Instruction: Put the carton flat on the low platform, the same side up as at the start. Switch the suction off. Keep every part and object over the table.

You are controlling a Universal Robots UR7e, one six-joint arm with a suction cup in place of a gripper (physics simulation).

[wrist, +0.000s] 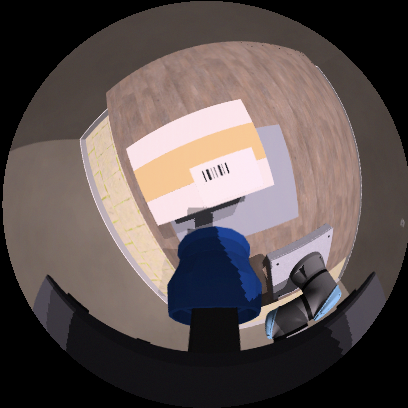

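Pixels of known places: hand, tool point: (pixel 213 256); arm's base, link origin: (pixel 305 266).
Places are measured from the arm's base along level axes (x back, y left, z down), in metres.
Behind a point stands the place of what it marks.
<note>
The carton (pixel 200 150) @(z -0.131, x -0.467, y 0.219 m) has a white top face with an orange band and a white barcode label, which faces up. It appears flat over the low grey platform (pixel 282 192) @(z -0.004, x -0.331, y 0.079 m), whose bare surface shows to the carton's right and below it in the wrist view. The carton hides much of the platform, and its underside is hidden, so I cannot see exactly how it rests there. My blue suction cup (pixel 214 234) is open, holding nothing, apart from the carton and near its lower edge in the view. Dark shadow lies on the carton's near side.
The brown wood-look table top (pixel 305 130) @(z 0.044, x -0.464, y -0.095 m) surrounds the platform. A pale strip with yellow lines (pixel 112 185) and a grey rim runs along the left. The robot's grey base plate (pixel 286 261) @(z 0.002, x -0.092, y 0.089 m) and dark arm joints (pixel 316 287) @(z -0.136, x -0.051, y 0.032 m) stand at lower right.
</note>
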